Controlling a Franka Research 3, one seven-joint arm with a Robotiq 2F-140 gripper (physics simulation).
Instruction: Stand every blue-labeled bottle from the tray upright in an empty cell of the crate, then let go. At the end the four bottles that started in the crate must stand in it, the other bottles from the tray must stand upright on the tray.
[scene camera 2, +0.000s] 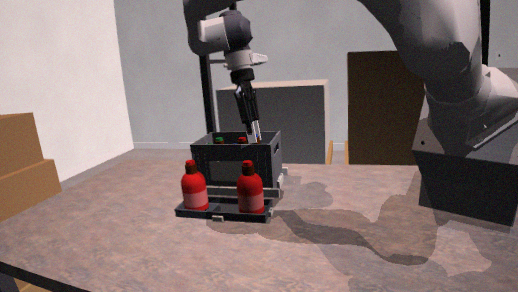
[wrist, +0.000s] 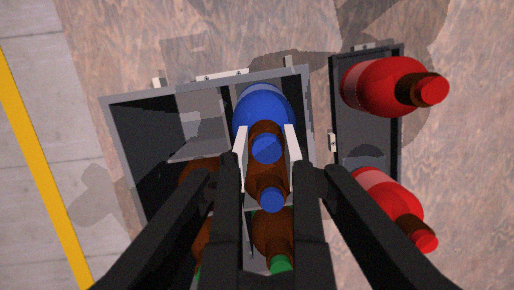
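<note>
My gripper (scene camera 2: 254, 136) (wrist: 266, 138) is shut on the neck of a blue bottle (wrist: 262, 107), which is down inside a corner cell of the crate (scene camera 2: 220, 151) (wrist: 306, 85), close to upright. Its base is hidden, so I cannot tell if it touches the crate floor. A brown bottle with a blue cap (wrist: 272, 200) stands just behind it in the crate. A green-capped bottle (scene camera 2: 219, 140) (wrist: 272, 232) and a red-capped bottle (scene camera 2: 242, 140) also stand there. Two red bottles (scene camera 2: 194, 190) (scene camera 2: 250, 192) (wrist: 385, 85) (wrist: 390, 195) stand upright on the tray (scene camera 2: 235, 216) (wrist: 355, 130).
The tray lies beside the crate on the table (scene camera 2: 125, 225). More brown bottles (wrist: 200, 170) in the crate are partly covered by the fingers. A cell divider (wrist: 202, 150) stands left of the blue bottle. Crate walls surround the held bottle closely.
</note>
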